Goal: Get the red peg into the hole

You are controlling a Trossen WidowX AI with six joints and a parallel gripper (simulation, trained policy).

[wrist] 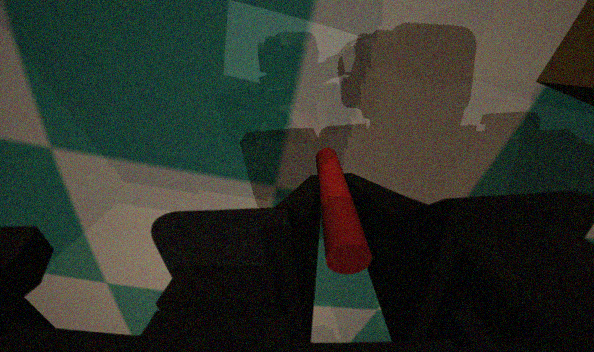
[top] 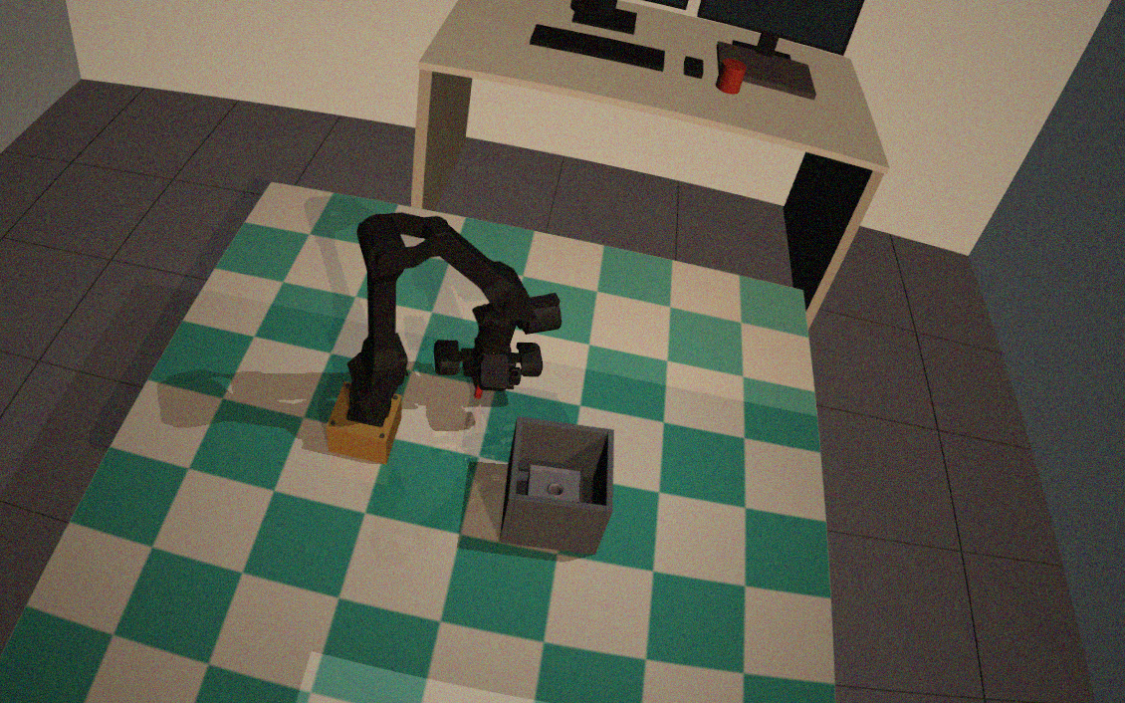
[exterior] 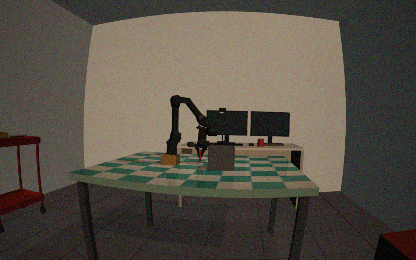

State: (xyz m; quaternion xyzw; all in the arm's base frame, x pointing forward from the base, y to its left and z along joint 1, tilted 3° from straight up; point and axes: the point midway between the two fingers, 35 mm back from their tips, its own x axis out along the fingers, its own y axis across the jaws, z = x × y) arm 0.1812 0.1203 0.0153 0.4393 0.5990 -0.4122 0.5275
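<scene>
Now: gripper tip 21 cm to the left of the light grey plate, 16 cm short of it and 1 cm below it. Also, from my gripper tip: red peg: 1 cm above.
</scene>
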